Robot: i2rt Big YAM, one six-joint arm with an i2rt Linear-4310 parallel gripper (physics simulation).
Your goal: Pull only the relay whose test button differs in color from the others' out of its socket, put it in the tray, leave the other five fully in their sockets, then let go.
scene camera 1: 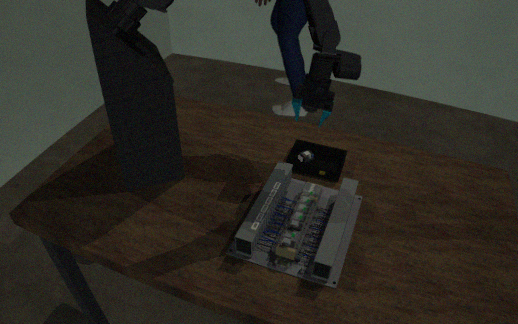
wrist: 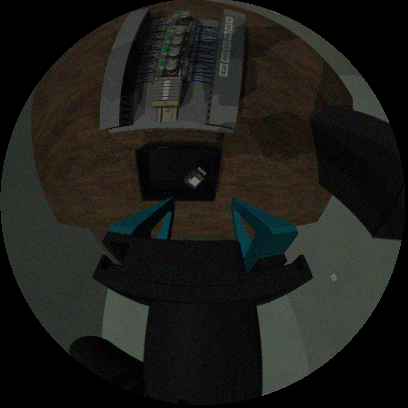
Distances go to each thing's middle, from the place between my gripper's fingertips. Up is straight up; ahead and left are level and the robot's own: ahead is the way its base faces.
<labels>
The grey panel point(wrist: 191, 114) is 220 mm to the right of my hand, 150 mm below it and 100 mm ahead of it.
</labels>
